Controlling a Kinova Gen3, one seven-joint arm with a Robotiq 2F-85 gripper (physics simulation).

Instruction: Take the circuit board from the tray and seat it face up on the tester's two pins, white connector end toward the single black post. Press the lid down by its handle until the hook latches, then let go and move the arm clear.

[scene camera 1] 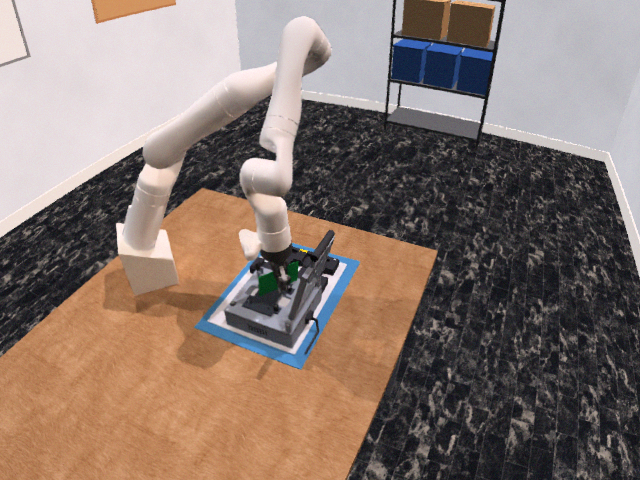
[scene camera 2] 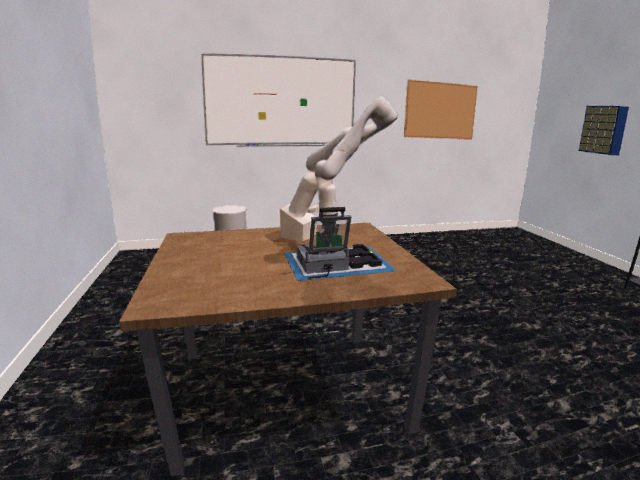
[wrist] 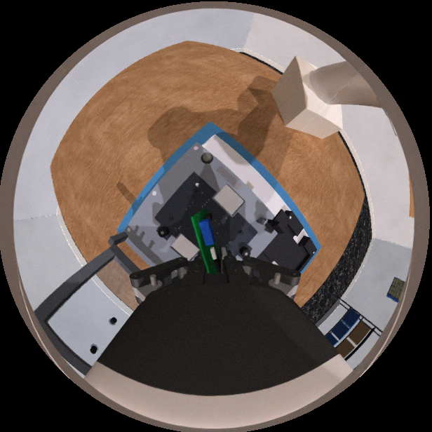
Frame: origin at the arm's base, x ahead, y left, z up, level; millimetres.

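Where they show: gripper, between the fingertips: (scene camera 1: pixel 281 288); arm's base, origin of its link: (scene camera 1: pixel 139 241) (scene camera 2: pixel 296 211).
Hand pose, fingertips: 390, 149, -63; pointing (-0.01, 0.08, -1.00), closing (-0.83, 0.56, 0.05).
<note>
Each offset is from my fingertips to the top centre of the thing, as dx, dy, dz. "spot": to the spot under its first point. Level surfaces: height alone.
The green circuit board (scene camera 1: pixel 268 282) (scene camera 2: pixel 322 240) (wrist: pixel 200 238) stands on edge, steeply tilted, above the tester {spot: +26, -120, -21} (scene camera 1: pixel 258 327) (scene camera 2: pixel 310 264) (wrist: pixel 174 176). My gripper (scene camera 1: pixel 283 284) (wrist: pixel 214 253) is shut on the board, and its blue part faces sideways in the wrist view. The white connector partly shows near the fingers. A small pin (wrist: pixel 197 185) shows on the tester's dark plate; the other is not clear. Dark posts stand around the plate, one (wrist: pixel 163 231) at its left in the wrist view. The lid (scene camera 2: pixel 348 232) stands open, with its handle {+130, -5, +212} (scene camera 2: pixel 332 209) on top.
The black tray {spot: -23, +149, -46} (scene camera 2: pixel 364 258) (wrist: pixel 285 250) stands beside the tester on the blue-edged mat {dz -62} (scene camera 1: pixel 353 266). A cable {spot: +127, -21, -55} (scene camera 1: pixel 317 330) leaves the tester near the lid's hinge side. The arm's base (scene camera 1: pixel 149 263) stands on the wooden table. The raised lid is close beside the gripper.
</note>
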